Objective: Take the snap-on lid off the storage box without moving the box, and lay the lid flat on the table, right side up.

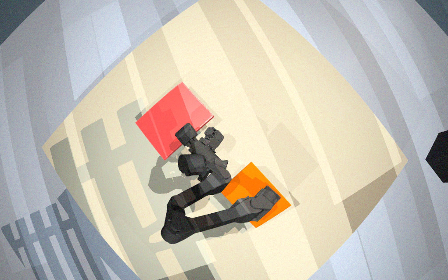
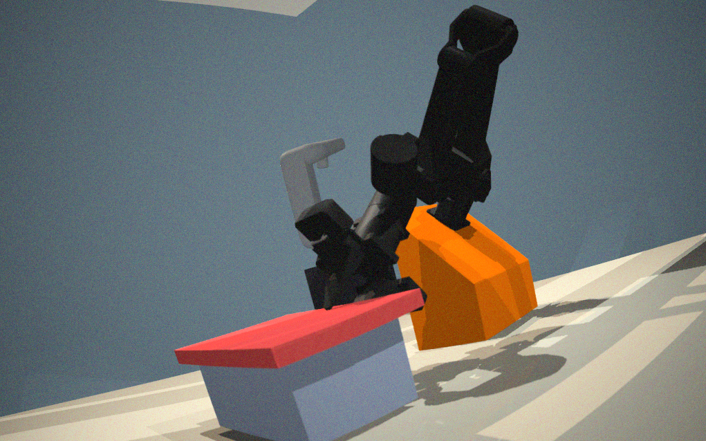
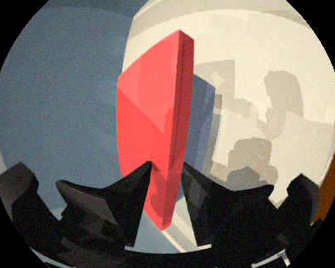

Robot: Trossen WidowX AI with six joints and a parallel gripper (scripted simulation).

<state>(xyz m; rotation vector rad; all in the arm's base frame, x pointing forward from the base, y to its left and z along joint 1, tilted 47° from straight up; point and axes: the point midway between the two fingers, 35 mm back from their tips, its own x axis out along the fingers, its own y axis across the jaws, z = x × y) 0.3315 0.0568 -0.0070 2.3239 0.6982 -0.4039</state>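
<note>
Now: the red lid 8 cm ahead of my gripper tip and 1 cm to the right of it. Round my gripper tip: storage box 8 cm ahead, 5 cm below, 1 cm to the right.
</note>
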